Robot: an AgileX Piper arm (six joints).
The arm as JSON. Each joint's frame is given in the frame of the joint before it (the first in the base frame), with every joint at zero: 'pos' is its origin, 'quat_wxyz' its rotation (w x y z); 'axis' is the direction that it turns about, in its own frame. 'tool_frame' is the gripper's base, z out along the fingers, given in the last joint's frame.
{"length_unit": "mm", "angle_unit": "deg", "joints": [
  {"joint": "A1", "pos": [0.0, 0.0, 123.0], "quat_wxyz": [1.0, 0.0, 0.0, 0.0], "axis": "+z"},
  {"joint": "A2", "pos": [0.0, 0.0, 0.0], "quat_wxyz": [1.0, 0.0, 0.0, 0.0], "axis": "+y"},
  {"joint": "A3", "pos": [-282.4, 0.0, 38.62], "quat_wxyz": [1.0, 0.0, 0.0, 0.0], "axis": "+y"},
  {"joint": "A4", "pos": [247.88, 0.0, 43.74], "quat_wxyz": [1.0, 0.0, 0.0, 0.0], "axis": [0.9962, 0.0, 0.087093]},
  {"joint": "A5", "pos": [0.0, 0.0, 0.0], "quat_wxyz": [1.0, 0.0, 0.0, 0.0], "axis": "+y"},
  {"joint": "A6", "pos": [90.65, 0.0, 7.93], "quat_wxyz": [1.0, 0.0, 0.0, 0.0], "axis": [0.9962, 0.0, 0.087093]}
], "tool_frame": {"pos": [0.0, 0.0, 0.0], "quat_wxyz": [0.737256, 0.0, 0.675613, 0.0]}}
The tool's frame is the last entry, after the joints.
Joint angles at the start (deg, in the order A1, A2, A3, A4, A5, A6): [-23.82, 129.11, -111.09, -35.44, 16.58, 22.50]
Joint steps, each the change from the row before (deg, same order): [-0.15, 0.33, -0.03, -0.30, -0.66, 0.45]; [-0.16, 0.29, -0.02, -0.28, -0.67, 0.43]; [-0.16, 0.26, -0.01, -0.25, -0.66, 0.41]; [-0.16, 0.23, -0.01, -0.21, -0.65, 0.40]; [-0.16, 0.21, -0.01, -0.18, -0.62, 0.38]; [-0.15, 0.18, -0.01, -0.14, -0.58, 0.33]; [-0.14, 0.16, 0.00, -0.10, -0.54, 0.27]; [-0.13, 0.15, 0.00, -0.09, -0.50, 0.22]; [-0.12, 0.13, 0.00, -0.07, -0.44, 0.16]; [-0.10, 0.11, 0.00, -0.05, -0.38, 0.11]
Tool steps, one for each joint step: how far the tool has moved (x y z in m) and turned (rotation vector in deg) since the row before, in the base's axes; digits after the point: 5 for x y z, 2 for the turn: [0.00069, -0.00133, -0.00212, 0.05, -0.36, 0.09]; [0.00056, -0.00135, -0.00181, 0.04, -0.39, 0.10]; [0.00047, -0.00130, -0.00161, 0.05, -0.40, 0.10]; [0.00040, -0.00126, -0.00135, 0.08, -0.43, 0.09]; [0.00032, -0.00124, -0.00120, 0.09, -0.43, 0.08]; [0.00026, -0.00114, -0.00097, 0.08, -0.41, 0.08]; [0.00021, -0.00104, -0.00090, 0.08, -0.37, 0.09]; [0.00019, -0.00096, -0.00085, 0.05, -0.33, 0.09]; [0.00014, -0.00089, -0.00073, 0.03, -0.28, 0.09]; [0.00013, -0.00073, -0.00061, 0.01, -0.23, 0.09]
